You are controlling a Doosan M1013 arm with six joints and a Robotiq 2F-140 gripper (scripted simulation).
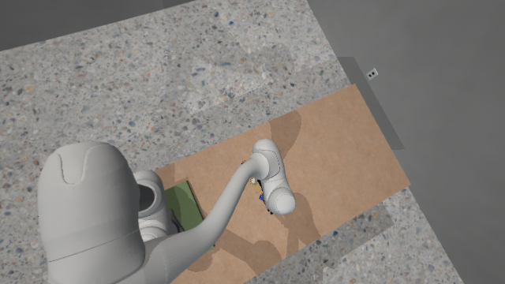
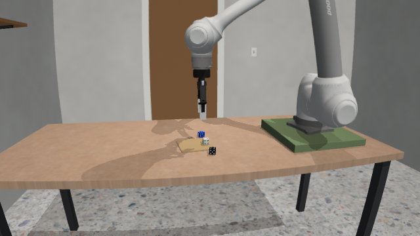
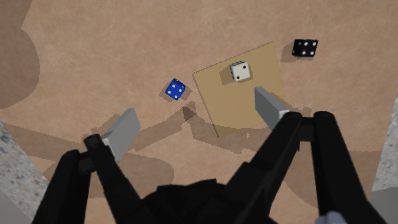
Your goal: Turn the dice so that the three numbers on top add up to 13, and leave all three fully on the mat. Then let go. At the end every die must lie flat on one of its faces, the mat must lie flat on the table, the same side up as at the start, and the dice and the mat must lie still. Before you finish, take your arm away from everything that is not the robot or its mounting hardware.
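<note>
Right now my hand is 110 mm above the blue die, 30 mm to the left of it and 10 mm past it. Round my hand: white die 100 mm below, 80 mm to the left, 10 mm ahead; then tan mat 120 mm below, 70 mm to the left, 60 mm ahead; then black die 180 mm to the left, 110 mm below, 20 mm ahead.
</note>
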